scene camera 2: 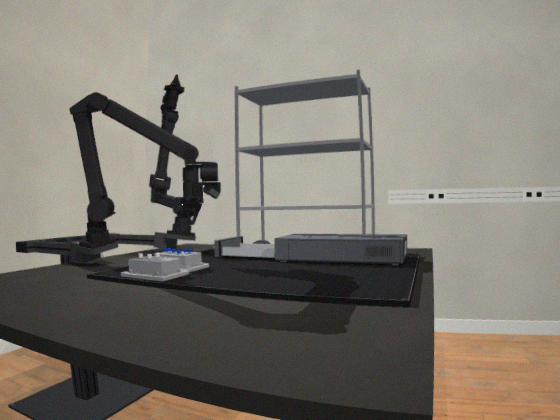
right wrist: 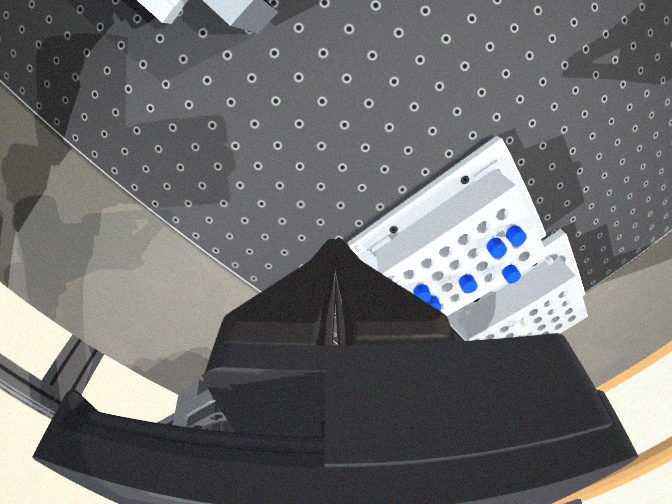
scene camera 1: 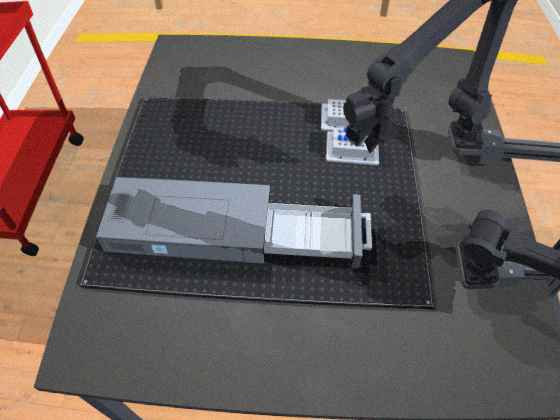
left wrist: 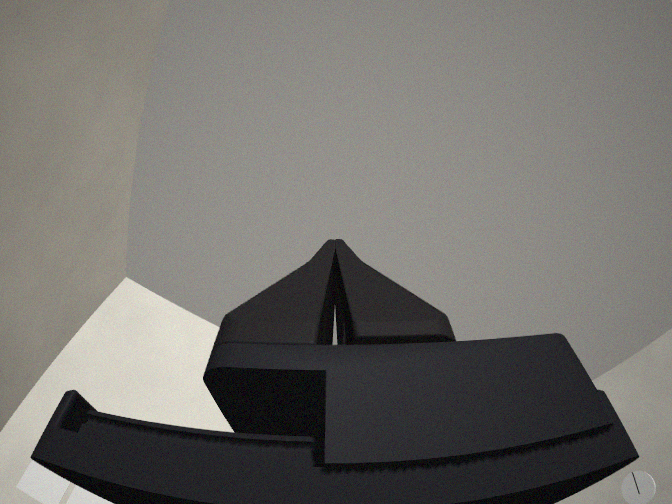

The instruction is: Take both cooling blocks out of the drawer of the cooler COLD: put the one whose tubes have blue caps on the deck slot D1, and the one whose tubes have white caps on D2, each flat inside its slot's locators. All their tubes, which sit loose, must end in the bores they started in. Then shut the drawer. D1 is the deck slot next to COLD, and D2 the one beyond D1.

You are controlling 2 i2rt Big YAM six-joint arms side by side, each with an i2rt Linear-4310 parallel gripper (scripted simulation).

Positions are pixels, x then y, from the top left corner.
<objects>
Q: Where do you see a slot D1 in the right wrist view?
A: At 453,185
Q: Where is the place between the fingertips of the right gripper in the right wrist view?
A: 335,251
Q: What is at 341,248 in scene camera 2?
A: A cooler COLD.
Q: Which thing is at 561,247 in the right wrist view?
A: A slot D2.
</objects>
